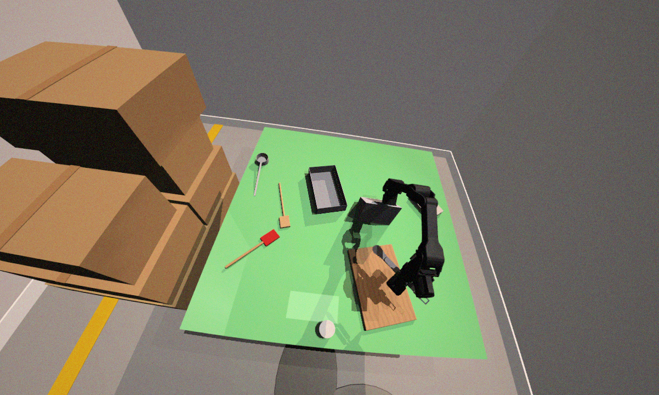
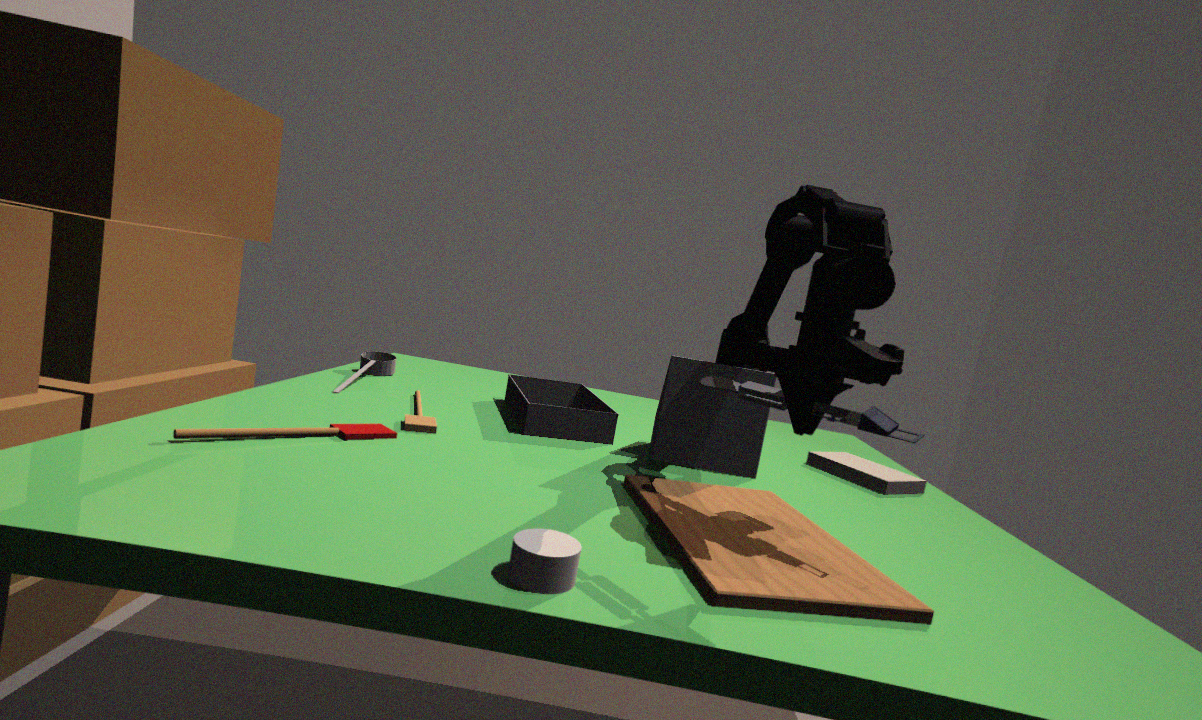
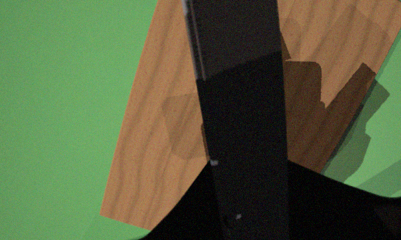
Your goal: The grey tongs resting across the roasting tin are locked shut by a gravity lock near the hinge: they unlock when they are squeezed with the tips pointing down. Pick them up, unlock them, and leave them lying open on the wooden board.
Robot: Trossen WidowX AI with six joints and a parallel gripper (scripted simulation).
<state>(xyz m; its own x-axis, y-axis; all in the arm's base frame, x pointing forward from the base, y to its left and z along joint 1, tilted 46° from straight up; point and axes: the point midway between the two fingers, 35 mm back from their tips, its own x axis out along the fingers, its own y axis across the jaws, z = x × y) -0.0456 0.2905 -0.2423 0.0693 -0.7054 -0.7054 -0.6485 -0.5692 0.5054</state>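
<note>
Right now my gripper tip is 14 cm above the wooden board, 4 cm short of it and 1 cm to the left of it. The rest, counted from my gripper tip: roasting tin (48 cm to the right, 38 cm ahead, 12 cm below); then red spatula (65 cm ahead, 14 cm below, 6 cm to the right); then flat block (52 cm to the right, 24 cm behind, 13 cm below).
</note>
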